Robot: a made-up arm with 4 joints. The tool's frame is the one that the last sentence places.
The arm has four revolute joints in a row. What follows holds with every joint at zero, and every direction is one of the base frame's.
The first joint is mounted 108 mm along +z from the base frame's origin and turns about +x.
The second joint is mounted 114 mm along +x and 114 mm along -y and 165 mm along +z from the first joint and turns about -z.
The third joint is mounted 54 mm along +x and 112 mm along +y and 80 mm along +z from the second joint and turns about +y.
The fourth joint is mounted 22 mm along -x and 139 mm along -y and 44 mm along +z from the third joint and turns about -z.
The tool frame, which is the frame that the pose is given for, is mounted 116 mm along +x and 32 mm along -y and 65 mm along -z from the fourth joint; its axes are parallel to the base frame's.
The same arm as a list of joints. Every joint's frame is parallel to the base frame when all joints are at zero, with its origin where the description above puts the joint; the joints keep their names.
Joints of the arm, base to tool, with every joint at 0 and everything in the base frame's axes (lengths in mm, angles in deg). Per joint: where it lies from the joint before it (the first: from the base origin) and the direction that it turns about. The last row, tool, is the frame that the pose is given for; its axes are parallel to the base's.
joint 1: axis 1 0 0 offset 0 0 108
joint 2: axis 0 0 -1 offset 114 -114 165
joint 3: axis 0 1 0 offset 54 112 80
joint 4: axis 0 0 -1 offset -22 -139 44
tool: offset 116 -32 -65

